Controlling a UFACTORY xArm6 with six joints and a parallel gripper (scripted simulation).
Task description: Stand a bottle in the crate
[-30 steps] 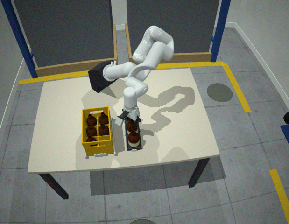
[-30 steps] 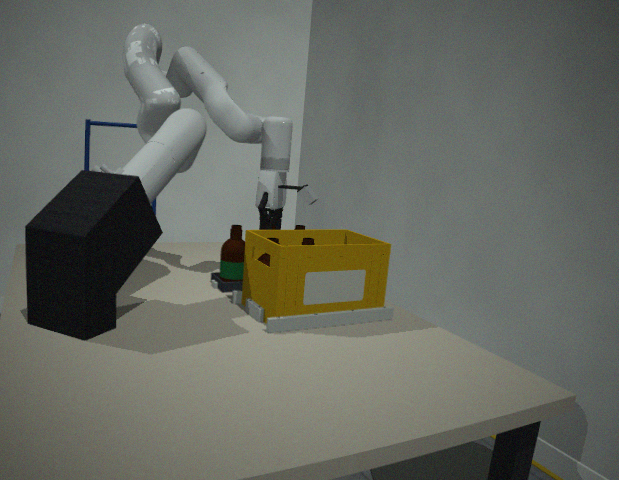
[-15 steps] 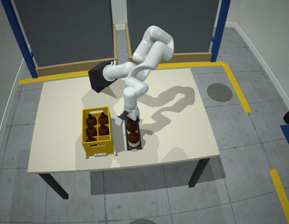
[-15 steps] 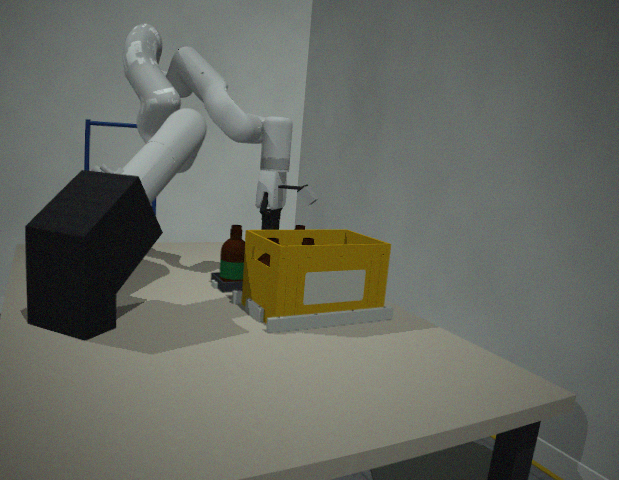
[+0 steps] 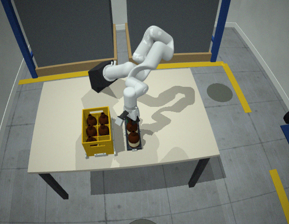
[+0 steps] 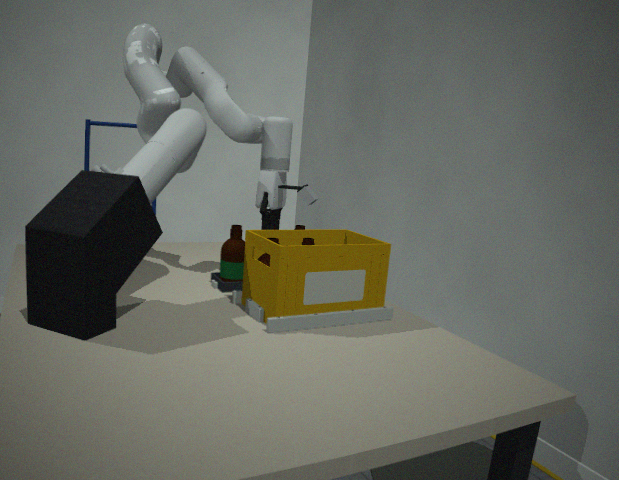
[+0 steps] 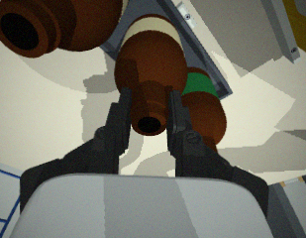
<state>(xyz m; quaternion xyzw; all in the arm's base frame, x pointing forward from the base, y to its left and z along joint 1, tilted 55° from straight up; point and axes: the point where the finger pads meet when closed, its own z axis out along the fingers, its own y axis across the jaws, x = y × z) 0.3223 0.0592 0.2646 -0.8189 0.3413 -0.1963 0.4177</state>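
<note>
The glass bottle is 8 cm ahead of my hand, 7 cm below it and 3 cm to the left of it. Round my hand: yellow crate (22 cm to the right, 8 cm ahead, 7 cm below).
</note>
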